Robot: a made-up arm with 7 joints. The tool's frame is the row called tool. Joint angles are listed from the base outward.
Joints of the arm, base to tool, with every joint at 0 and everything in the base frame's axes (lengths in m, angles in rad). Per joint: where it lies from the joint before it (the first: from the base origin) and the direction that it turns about. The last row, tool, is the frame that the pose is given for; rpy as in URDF.
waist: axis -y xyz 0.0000 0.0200 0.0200
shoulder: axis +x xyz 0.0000 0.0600 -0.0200
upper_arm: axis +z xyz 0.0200 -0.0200 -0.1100
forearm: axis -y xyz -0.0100 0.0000 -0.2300
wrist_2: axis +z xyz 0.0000 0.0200 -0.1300
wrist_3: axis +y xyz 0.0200 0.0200 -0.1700
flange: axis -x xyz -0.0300 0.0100 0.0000
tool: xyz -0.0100 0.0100 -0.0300 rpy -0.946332 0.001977 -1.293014
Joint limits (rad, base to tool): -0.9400..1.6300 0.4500..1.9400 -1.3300..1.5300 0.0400..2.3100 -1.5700..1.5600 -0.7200..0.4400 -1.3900..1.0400
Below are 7 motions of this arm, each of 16 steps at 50 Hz.
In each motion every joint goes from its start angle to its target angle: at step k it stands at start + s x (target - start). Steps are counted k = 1, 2, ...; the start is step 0. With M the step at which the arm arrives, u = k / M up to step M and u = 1 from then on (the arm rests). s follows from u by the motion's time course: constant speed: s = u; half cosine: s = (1 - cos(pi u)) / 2; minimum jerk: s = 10 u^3 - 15 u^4 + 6 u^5.
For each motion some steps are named. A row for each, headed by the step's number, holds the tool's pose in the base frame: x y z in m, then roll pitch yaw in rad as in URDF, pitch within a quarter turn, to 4 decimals.
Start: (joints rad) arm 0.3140 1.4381 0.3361 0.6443 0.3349 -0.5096 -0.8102
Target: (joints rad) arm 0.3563 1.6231 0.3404 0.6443 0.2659 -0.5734 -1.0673
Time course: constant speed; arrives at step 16
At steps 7, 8, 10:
7: 0.1265 0.7039 0.1200 1.7677 -0.3000 -0.0536
8: 0.1236 0.7027 0.1273 1.7870 -0.3136 -0.0492
10: 0.1177 0.7001 0.1417 1.8257 -0.3412 -0.0418

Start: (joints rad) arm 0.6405 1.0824 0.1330 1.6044 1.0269 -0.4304 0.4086
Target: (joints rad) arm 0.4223 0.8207 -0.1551 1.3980 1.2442 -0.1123 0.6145
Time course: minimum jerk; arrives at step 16
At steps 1, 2, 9, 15, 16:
1: 0.3617 0.4181 0.1183 1.7046 0.2767 -1.9273
2: 0.3641 0.4179 0.1148 1.6938 0.2692 -1.9351
9: 0.4350 0.3870 -0.0513 1.3155 -0.1143 -2.2175
15: 0.4474 0.3498 -0.1620 1.1552 -0.4003 -2.3580
16: 0.4474 0.3496 -0.1626 1.1544 -0.4020 -2.3588

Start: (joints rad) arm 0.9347 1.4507 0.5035 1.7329 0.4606 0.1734 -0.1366
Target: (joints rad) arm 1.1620 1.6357 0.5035 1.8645 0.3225 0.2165 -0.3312
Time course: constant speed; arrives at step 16
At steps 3, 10, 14, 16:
3: 0.0453 0.4146 0.3140 2.1163 -0.0598 -0.7707
10: -0.0121 0.3827 0.3257 2.2732 -0.1661 -0.6572
14: -0.0439 0.3634 0.3271 2.3599 -0.2378 -0.6010
16: -0.0594 0.3535 0.3264 2.4026 -0.2761 -0.5754

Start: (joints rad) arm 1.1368 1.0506 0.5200 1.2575 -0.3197 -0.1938 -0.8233
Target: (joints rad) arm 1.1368 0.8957 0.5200 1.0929 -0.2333 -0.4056 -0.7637
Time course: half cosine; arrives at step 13
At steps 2, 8, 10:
2: 0.1643 0.5588 0.2040 1.9805 -0.8285 -0.2156
8: 0.2244 0.5757 0.1705 1.9695 -0.8121 -0.3684
10: 0.2441 0.5788 0.1589 1.9669 -0.8107 -0.4165

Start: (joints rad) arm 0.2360 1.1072 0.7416 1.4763 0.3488 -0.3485 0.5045
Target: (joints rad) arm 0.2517 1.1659 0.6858 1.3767 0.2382 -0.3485 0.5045
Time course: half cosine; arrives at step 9
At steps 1, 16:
1: 0.2262 0.5309 0.0899 1.5053 0.5875 -1.2171
16: 0.2327 0.5503 0.0956 1.4034 0.6719 -1.1620

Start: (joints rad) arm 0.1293 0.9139 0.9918 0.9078 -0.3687 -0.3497 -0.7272
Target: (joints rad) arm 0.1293 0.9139 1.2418 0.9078 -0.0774 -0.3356 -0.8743
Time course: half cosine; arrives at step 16
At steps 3, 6, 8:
3: 0.1076 0.6487 -0.1273 1.4639 -0.0497 0.1306
6: 0.0909 0.6514 -0.1302 1.4234 -0.1697 0.1795
8: 0.0771 0.6531 -0.1336 1.3837 -0.2702 0.2264

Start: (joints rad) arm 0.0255 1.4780 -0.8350 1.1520 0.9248 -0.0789 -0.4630
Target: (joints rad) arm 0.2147 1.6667 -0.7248 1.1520 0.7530 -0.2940 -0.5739
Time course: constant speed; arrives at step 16
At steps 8, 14, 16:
8: 0.2646 0.5995 -0.1466 0.5502 0.7478 -0.9929
14: 0.2782 0.6083 -0.0776 0.8344 0.7490 -0.8620
16: 0.2807 0.6101 -0.0542 0.9275 0.7447 -0.8193

